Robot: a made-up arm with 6 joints.
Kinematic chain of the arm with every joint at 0, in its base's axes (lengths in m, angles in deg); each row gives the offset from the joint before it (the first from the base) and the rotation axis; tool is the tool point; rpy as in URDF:
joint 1: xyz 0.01 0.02 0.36 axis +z
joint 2: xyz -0.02 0 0 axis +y
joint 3: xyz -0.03 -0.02 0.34 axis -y
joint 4: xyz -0.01 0 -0.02 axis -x
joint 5: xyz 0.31 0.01 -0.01 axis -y
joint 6: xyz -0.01 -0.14 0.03 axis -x
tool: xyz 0.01 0.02 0.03 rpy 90 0 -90
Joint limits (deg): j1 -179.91..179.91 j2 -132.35..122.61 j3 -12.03..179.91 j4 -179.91..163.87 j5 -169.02..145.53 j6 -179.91..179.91
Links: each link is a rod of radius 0.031 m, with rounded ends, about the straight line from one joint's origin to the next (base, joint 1, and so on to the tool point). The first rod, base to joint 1, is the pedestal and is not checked.
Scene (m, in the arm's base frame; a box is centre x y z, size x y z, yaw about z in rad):
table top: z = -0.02
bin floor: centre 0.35 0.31 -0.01 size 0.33 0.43 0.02 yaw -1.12
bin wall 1: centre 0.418 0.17 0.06 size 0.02 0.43 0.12 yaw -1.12
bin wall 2: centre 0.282 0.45 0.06 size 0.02 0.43 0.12 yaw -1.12
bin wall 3: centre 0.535 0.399 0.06 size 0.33 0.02 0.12 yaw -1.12
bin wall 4: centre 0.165 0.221 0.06 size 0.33 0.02 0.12 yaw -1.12
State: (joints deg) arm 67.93 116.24 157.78 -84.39 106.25 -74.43
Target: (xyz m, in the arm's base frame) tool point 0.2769 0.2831 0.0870
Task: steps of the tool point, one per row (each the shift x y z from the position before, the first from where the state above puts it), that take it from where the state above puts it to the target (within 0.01 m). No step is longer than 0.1 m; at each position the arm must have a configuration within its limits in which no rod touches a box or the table.
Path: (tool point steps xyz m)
1: 0.0268 -0.0002 -0.0139
2: 0.0227 -0.0103 -0.0124
3: 0.0177 -0.0196 -0.0103
4: 0.0118 -0.0282 -0.0073
5: 0.0053 -0.0357 -0.0040
6: -0.0016 -0.0422 0.0000
7: -0.0090 -0.0472 0.0041
8: -0.0164 -0.0509 0.0087
9: -0.0235 -0.0532 0.0134
10: 0.0057 0.0064 -0.0780
11: -0.0057 -0.0064 -0.0811

